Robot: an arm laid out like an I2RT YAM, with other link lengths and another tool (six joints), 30 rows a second.
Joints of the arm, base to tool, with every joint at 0 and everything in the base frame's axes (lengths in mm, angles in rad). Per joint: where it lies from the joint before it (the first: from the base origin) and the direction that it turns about. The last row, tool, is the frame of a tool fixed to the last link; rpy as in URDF.
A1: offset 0.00 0.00 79.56 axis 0 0 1
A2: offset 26.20 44.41 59.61 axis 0 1 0
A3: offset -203.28 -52.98 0.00 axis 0 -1 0
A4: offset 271.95 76.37 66.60 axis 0 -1 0
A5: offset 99.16 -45.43 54.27 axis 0 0 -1
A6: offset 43.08 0.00 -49.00 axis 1 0 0
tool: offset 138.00 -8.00 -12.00 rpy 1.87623 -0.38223 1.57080
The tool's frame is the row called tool.
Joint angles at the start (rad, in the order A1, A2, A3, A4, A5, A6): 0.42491, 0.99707, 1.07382, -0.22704, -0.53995, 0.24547
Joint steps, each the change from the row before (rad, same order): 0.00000, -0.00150, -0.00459, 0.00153, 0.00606, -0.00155; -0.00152, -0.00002, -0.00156, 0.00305, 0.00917, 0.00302; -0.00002, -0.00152, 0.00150, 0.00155, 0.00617, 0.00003; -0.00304, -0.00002, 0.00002, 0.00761, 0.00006, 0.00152; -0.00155, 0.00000, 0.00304, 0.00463, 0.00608, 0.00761; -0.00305, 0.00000, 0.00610, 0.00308, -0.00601, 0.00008; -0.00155, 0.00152, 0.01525, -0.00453, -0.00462, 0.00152; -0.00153, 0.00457, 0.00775, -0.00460, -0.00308, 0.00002; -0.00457, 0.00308, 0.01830, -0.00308, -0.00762, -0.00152; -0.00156, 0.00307, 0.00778, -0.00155, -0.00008, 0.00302; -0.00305, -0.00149, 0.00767, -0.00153, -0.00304, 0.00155
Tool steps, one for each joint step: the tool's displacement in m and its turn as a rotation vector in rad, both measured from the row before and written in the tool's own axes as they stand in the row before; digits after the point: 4 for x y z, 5 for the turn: -0.0018, -0.0004, 0.0002, -0.00247, -0.00566, 0.00099; -0.0019, 0.0013, -0.0005, -0.00742, -0.00671, 0.00469; 0.0003, 0.0016, -0.0011, -0.00685, -0.00322, -0.00134; 0.0001, 0.0022, -0.0010, -0.00735, 0.00092, -0.00228; 0.0004, 0.0028, -0.0014, -0.00997, -0.00081, 0.00446; 0.0024, 0.0027, -0.0018, -0.00479, 0.00570, -0.00611; 0.0043, 0.0037, -0.0026, -0.00464, 0.00608, -0.00496; 0.0004, 0.0010, -0.0002, 0.00185, 0.00081, 0.00067; 0.0045, 0.0051, -0.0034, -0.00677, 0.00628, -0.00956; 0.0010, 0.0021, -0.0009, -0.00312, 0.00093, 0.00133; 0.0024, 0.0027, -0.0024, -0.00537, 0.00321, -0.00321
